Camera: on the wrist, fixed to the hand. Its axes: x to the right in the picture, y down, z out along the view.
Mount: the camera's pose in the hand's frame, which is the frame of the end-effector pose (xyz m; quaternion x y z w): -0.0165 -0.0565 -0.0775 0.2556 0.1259 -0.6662 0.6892
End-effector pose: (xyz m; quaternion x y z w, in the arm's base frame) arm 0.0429 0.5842 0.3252 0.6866 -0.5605 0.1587 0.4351
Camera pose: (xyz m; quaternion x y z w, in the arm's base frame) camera 0.1098 0.6543 0.3341 0.9378 0.1665 0.0492 0.3007
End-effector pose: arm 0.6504 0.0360 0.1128 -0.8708 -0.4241 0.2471 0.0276
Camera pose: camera 0.6361 0.0722 0.2020 -0.3417 -0.8058 0.1507 0.4596
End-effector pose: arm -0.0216 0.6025 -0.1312 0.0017 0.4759 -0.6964 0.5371
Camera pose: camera -0.0964 0.6646 -0.1278 0.0909 -0.2188 0.9592 0.1541
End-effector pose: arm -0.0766 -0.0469 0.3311 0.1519 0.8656 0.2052 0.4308
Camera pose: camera -0.1345 -0.1207 0.3571 -0.3877 0.8044 -0.3477 0.2858
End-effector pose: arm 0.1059 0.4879 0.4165 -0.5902 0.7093 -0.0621 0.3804
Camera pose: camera 0.1033 0.4578 0.5090 -0.7743 0.1277 -0.5518 0.2824
